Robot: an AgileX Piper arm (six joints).
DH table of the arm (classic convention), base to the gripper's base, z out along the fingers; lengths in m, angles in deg. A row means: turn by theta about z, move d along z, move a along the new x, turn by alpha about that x. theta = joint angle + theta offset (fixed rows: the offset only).
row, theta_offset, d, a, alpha
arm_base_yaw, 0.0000, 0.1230, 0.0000, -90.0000
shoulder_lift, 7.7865, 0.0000, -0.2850, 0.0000
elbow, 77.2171, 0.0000, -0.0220, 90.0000
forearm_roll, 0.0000, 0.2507, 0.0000, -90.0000
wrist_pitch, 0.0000, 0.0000, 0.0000, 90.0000
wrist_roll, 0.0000, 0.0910, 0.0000, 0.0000
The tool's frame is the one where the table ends.
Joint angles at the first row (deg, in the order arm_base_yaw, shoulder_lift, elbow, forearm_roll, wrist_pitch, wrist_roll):
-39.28, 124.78, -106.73, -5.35, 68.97, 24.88
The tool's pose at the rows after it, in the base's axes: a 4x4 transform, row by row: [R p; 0 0 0 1], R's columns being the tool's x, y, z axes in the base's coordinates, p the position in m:
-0.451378 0.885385 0.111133 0.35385; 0.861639 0.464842 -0.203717 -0.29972; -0.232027 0.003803 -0.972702 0.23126; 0 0 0 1
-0.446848 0.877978 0.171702 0.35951; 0.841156 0.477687 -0.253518 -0.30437; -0.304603 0.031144 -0.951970 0.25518; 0 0 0 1
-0.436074 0.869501 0.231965 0.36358; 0.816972 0.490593 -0.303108 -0.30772; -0.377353 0.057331 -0.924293 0.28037; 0 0 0 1
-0.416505 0.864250 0.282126 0.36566; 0.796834 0.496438 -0.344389 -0.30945; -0.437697 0.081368 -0.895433 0.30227; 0 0 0 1
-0.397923 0.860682 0.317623 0.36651; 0.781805 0.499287 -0.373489 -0.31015; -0.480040 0.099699 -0.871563 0.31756; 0 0 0 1
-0.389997 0.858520 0.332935 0.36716; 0.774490 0.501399 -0.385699 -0.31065; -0.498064 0.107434 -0.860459 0.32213; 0 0 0 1
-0.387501 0.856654 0.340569 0.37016; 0.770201 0.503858 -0.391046 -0.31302; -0.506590 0.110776 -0.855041 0.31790; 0 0 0 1
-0.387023 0.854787 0.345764 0.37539; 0.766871 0.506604 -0.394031 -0.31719; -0.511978 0.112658 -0.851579 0.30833; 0 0 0 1
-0.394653 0.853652 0.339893 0.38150; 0.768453 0.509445 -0.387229 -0.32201; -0.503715 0.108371 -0.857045 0.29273; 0 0 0 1
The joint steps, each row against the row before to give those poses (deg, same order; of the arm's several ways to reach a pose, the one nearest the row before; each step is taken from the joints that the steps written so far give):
0.00, 0.00, -5.04, 0.00, 0.64, -0.52
0.00, 0.00, -5.02, 0.00, 0.35, -0.83
0.00, 0.00, -5.18, 0.00, 0.42, -0.77
0.00, 0.00, -4.45, 0.00, 0.35, -0.23
0.00, -0.01, -3.07, 0.00, 0.09, 0.00
0.00, 0.01, -0.84, 0.00, -0.45, 0.00
0.00, 0.62, 0.00, 0.00, -1.23, 0.00
0.00, 1.34, -0.10, 0.01, -1.63, 0.00
0.00, 1.92, 0.01, 0.04, -1.33, -0.13

